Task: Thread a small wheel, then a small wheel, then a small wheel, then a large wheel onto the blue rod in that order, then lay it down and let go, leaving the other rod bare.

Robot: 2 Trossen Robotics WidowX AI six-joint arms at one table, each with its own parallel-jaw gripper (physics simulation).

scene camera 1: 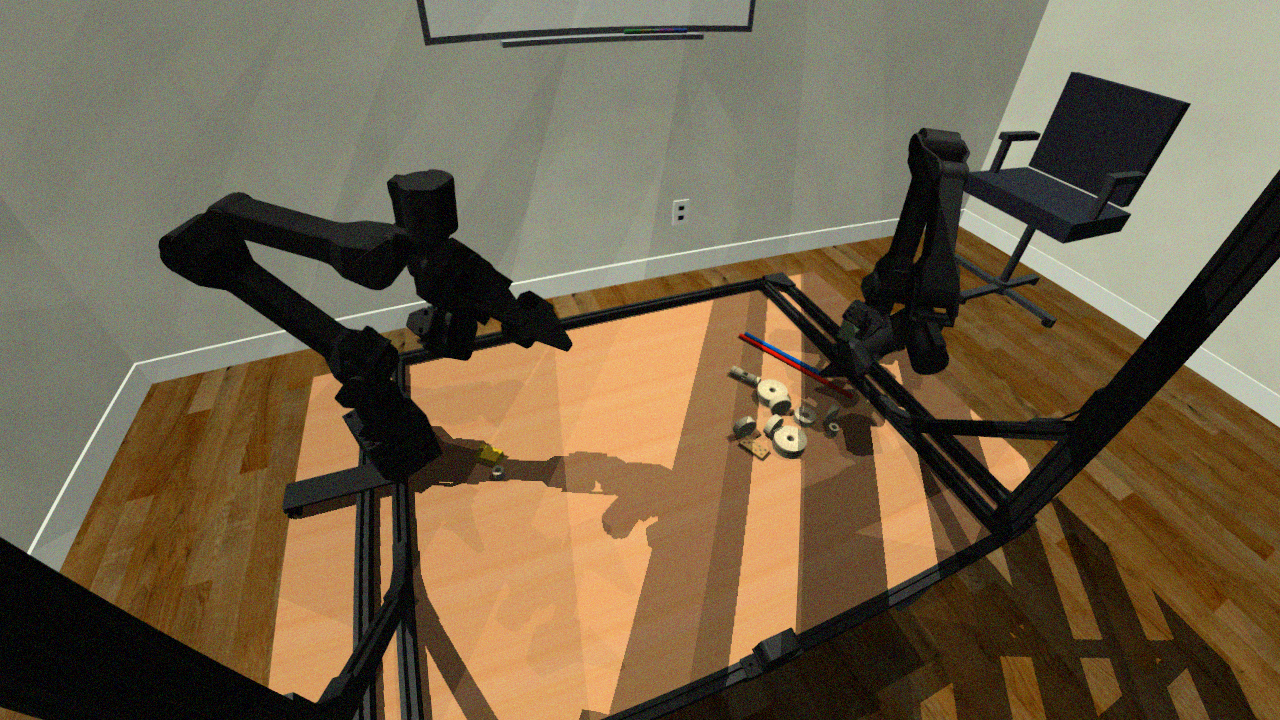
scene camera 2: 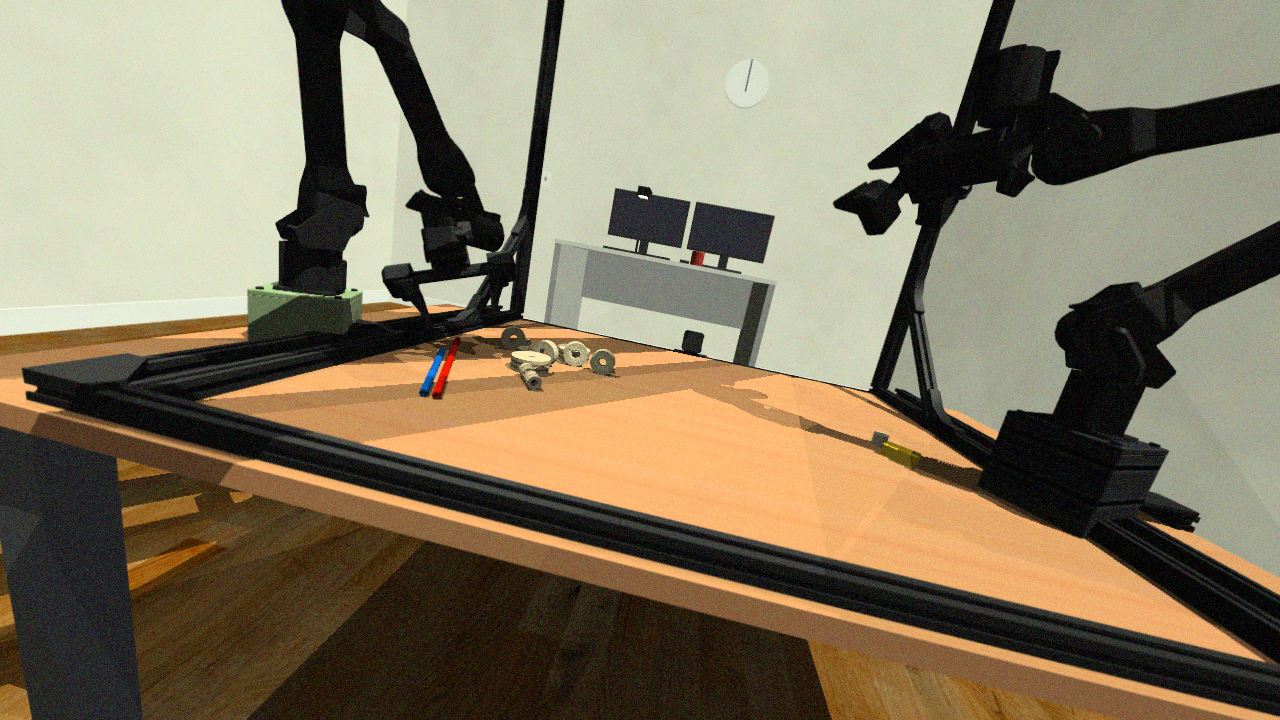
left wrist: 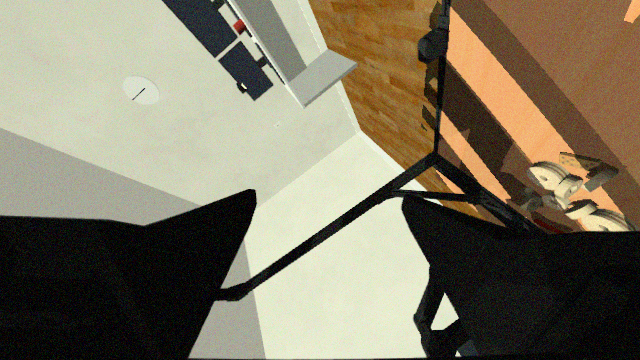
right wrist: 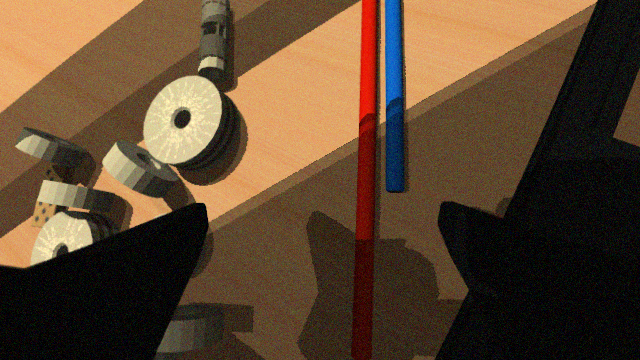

The left gripper (scene camera 1: 550, 336) is open, holding nothing. The right gripper (scene camera 2: 463, 323) is open and holds nothing. Also in view: a red rod (right wrist: 365, 209). The table carries a blue rod (right wrist: 394, 183).
The left gripper is seen too in scene camera 2 (scene camera 2: 851, 185) and in the left wrist view (left wrist: 330, 199). The right gripper also shows in scene camera 1 (scene camera 1: 827, 368) and in the right wrist view (right wrist: 324, 213). The left wrist view misses the blue rod: it is out of frame.
